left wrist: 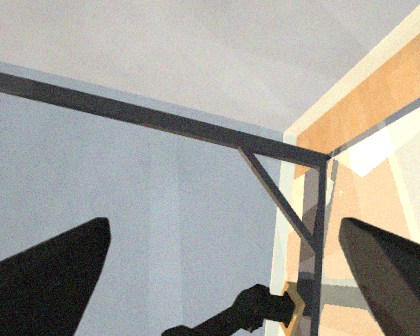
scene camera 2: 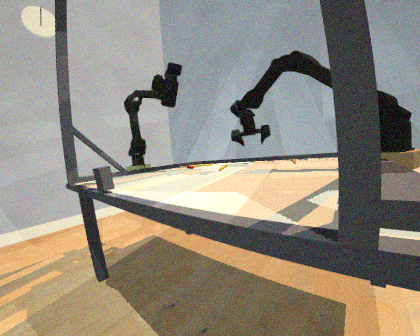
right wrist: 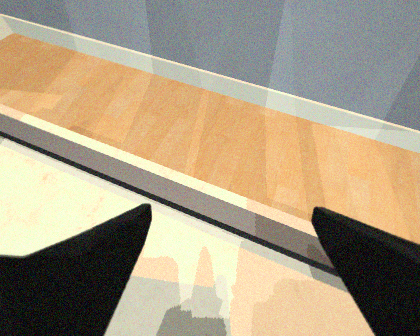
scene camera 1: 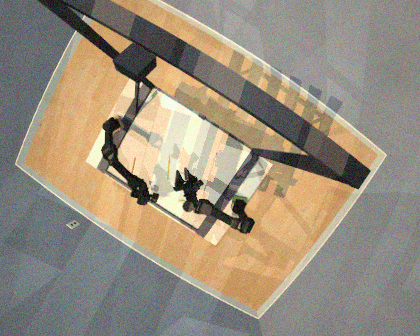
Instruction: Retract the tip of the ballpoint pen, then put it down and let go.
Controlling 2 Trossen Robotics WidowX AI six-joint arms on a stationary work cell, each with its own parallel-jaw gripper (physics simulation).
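Places are measured from the left arm's base along level axes (x ahead, y left, z up), in millimetres.
Pixels of known places: left gripper, between the fingertips: [left wrist: 225, 229] [scene camera 2: 171, 78] [scene camera 1: 181, 168]; right gripper, between the fingertips: [scene camera 2: 252, 144] [right wrist: 231, 212]; left arm's base, origin of its link: [scene camera 2: 138, 165] [scene camera 1: 239, 203]; right arm's base, origin of its link: [left wrist: 286, 309] [scene camera 2: 391, 151] [scene camera 1: 115, 124].
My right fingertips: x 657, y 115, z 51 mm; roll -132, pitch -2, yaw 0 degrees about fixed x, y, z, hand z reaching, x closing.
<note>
Ahead of a thing's pixels: the offset from my right fingertips to its top centre.
Several thin objects lie on the white table; they are too small to tell which is the pen. A yellow stick-like one @[99 mm back, 268 mm right, 80 mm down] [scene camera 1: 169, 166] [scene camera 2: 223, 168] lies near the middle. An orange-brown one @[172 mm ahead, 190 mm right, 82 mm down] [scene camera 1: 134, 163] [scene camera 2: 294, 161] lies apart from it. A red-and-yellow one @[300 mm back, 148 mm right, 77 mm down] [scene camera 2: 190, 167] lies on the left side of the table in scene camera 2. My left gripper [scene camera 1: 180, 176] [scene camera 2: 172, 86] [left wrist: 225, 229] is open and empty, high above the table and turned sideways. My right gripper [scene camera 1: 150, 198] [scene camera 2: 253, 141] [right wrist: 231, 212] is open and empty, pointing downward above the table near its edge.
A dark frame [scene camera 1: 215, 75] [scene camera 2: 356, 125] [left wrist: 150, 117] rises around the table. A grey block @[269 mm back, 664 mm right, 32 mm down] [scene camera 2: 103, 179] stands at the table's left corner in scene camera 2. The dark table edge [right wrist: 200, 210] crosses the right wrist view, with wooden floor beyond.
</note>
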